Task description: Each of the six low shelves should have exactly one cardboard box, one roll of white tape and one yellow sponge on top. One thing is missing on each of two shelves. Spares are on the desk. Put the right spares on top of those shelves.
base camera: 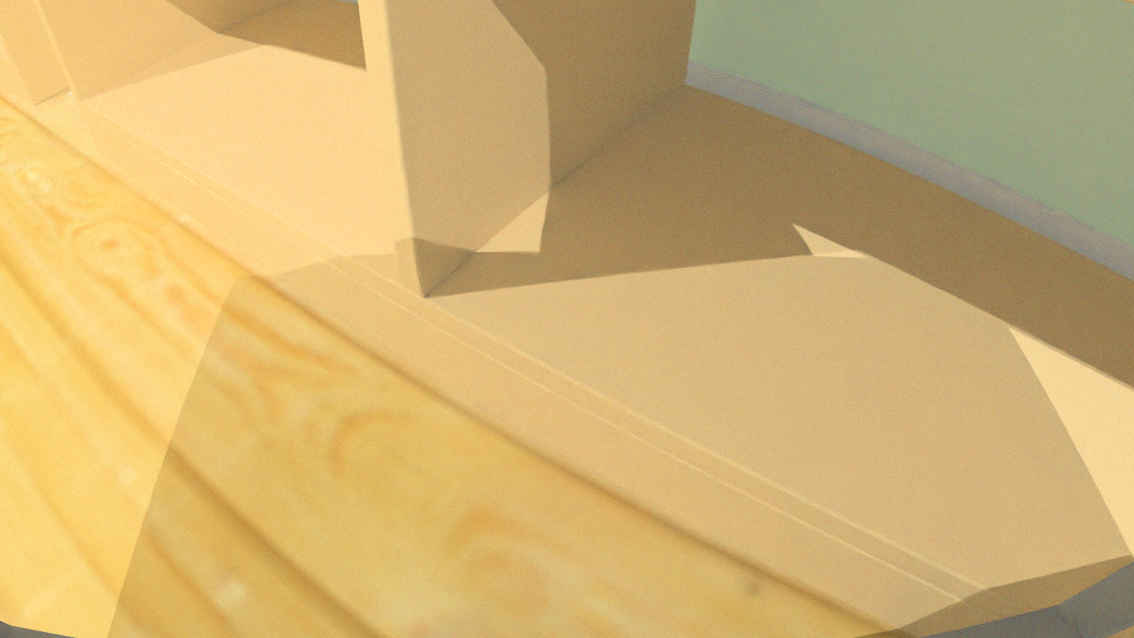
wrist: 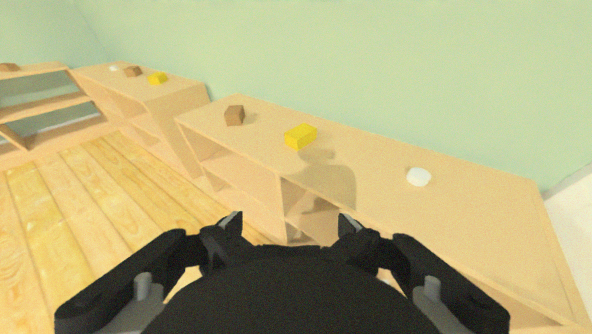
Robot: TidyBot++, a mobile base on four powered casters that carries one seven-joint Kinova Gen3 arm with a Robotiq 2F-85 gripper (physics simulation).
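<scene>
In the wrist view the nearest low shelf [wrist: 465,220] has a cardboard box [wrist: 234,115], a yellow sponge [wrist: 300,137] and a white tape roll [wrist: 419,177] on top. A second low shelf [wrist: 175,89] behind it, to the left, carries a white tape roll [wrist: 113,68], a cardboard box [wrist: 132,71] and a yellow sponge [wrist: 158,78]. A third low shelf [wrist: 45,66] at the far left shows a cardboard box [wrist: 8,67]; part of its top is cut off. My gripper [wrist: 290,222] is open and empty, in front of the nearest shelf. The desk does not show.
In the base camera view a shelf's lower board [base camera: 713,380] and upright divider [base camera: 467,119] are very close, with the wood floor [base camera: 317,476] in front. The green wall [base camera: 935,95] [wrist: 350,60] stands behind the shelves. A white door edge [wrist: 575,220] shows at the right.
</scene>
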